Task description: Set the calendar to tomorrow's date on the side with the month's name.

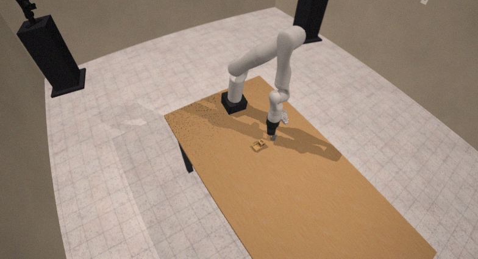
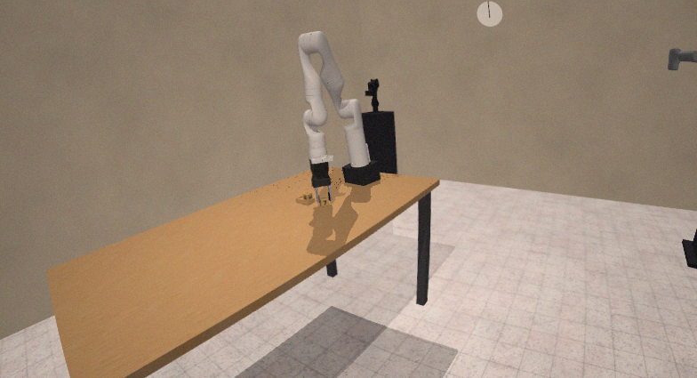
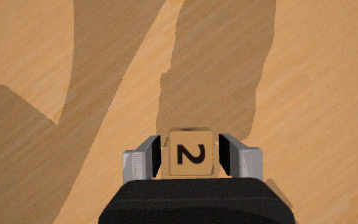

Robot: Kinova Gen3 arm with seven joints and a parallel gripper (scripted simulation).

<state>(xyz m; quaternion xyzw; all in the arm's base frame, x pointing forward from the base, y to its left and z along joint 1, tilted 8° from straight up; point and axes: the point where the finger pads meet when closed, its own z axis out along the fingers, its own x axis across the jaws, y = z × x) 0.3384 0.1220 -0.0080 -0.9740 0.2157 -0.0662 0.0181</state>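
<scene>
The wooden date cube is 20 mm below my hand. Also, from my hand: wooden tray (20 mm ahead, 110 mm to the right, 20 mm below).
</scene>
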